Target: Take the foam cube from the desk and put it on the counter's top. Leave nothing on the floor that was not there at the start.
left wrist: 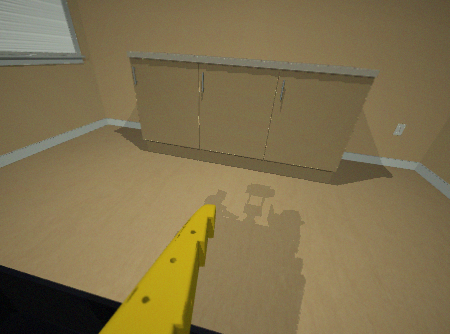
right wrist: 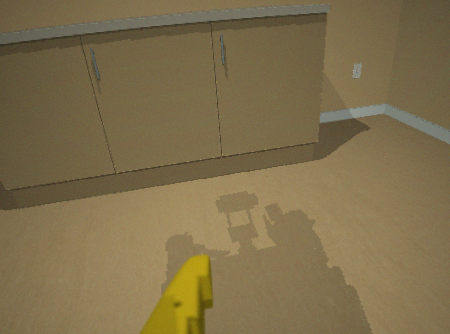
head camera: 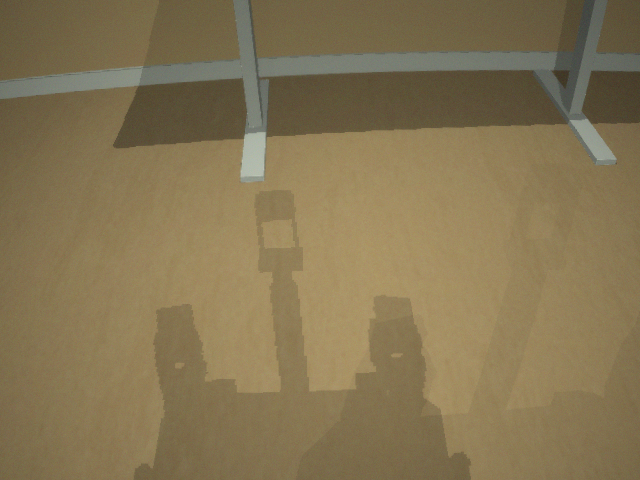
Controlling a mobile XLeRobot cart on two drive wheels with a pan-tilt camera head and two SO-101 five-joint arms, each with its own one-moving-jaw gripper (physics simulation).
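Observation:
The foam cube does not show in any view. Two pale legs of the desk (head camera: 250, 67) stand at the top of the head view; the desk's top is out of view. The counter (left wrist: 235, 110) (right wrist: 160, 100), with wooden doors and a grey top, stands across the floor in both wrist views; its top shows there as a thin edge. My left gripper (left wrist: 207, 220) shows one notched yellow jaw, with the moving jaw swung out of the picture: it is fully open. My right gripper (right wrist: 202, 272) also shows one jaw and is fully open. Both are apart from the counter.
A foot (head camera: 253, 157) of the desk's left leg and a foot (head camera: 594, 142) of the right leg rest on the floor. Shadows of the cart and arms lie on the floor. A window (left wrist: 35, 27) is at the upper left of the left wrist view.

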